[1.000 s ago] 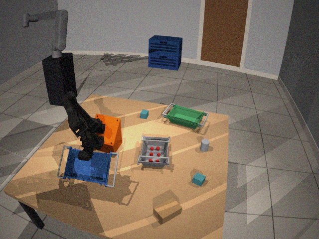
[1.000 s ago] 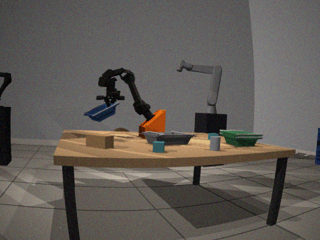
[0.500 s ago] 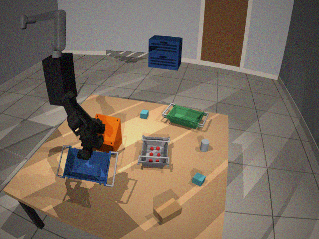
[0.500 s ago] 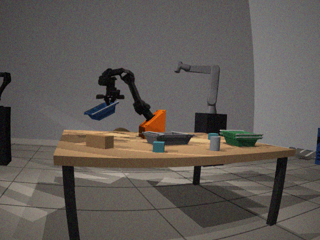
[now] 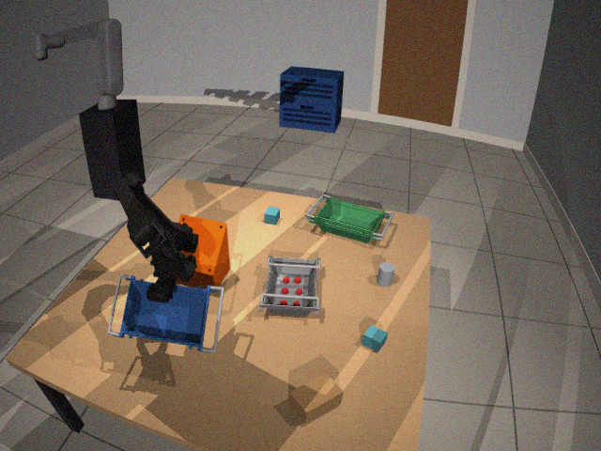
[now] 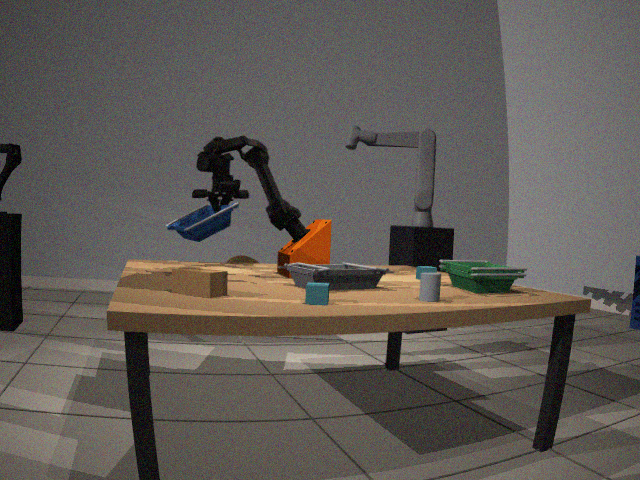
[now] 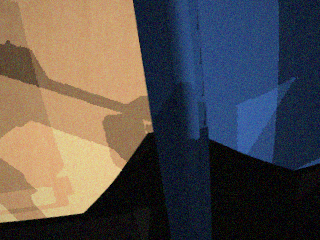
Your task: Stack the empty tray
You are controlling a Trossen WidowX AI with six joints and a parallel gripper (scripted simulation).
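The blue tray is 1 cm ahead of my gripper tip and 7 cm to the right of it. From my gripper tip the other things lie so: tan box (45 cm ahead, 13 cm to the right, 15 cm below); grey cylinder (60 cm ahead, 43 cm to the left, 15 cm below).
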